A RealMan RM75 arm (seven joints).
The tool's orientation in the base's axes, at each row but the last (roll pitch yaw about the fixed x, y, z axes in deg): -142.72 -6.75 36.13; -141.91 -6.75 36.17; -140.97 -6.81 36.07; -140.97 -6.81 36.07; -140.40 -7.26 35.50; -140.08 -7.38 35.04; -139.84 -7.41 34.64; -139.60 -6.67 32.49; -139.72 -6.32 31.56; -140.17 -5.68 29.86; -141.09 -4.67 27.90
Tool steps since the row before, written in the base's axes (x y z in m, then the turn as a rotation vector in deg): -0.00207 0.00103 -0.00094 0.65 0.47 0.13; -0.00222 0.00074 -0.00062 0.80 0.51 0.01; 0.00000 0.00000 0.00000 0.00 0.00 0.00; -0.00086 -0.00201 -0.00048 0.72 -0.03 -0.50; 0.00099 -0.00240 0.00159 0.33 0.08 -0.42; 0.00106 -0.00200 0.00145 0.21 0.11 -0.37; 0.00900 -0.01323 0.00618 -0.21 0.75 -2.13; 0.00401 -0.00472 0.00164 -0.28 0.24 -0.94; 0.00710 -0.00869 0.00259 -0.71 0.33 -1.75; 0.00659 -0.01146 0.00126 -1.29 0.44 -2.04; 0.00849 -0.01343 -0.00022 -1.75 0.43 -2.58
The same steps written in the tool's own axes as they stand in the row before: -0.00117 -0.00114 0.00189 0.81 -0.02 -0.03; -0.00142 -0.00122 0.00154 0.94 0.11 0.04; 0.00000 0.00000 0.00000 0.00 0.00 0.00; -0.00192 0.00103 -0.00051 0.50 0.70 0.16; -0.00038 0.00090 -0.00288 0.26 0.39 0.27; -0.00009 0.00078 -0.00257 0.19 0.28 0.28; 0.00068 0.00827 -0.01501 -0.02 0.82 2.11; 0.00103 0.00368 -0.00514 -0.22 0.33 0.93; 0.00178 0.00693 -0.00903 -0.62 0.60 1.71; 0.00013 0.00935 -0.00943 -1.10 0.46 2.15; 0.00120 0.01253 -0.00970 -1.55 0.61 2.67
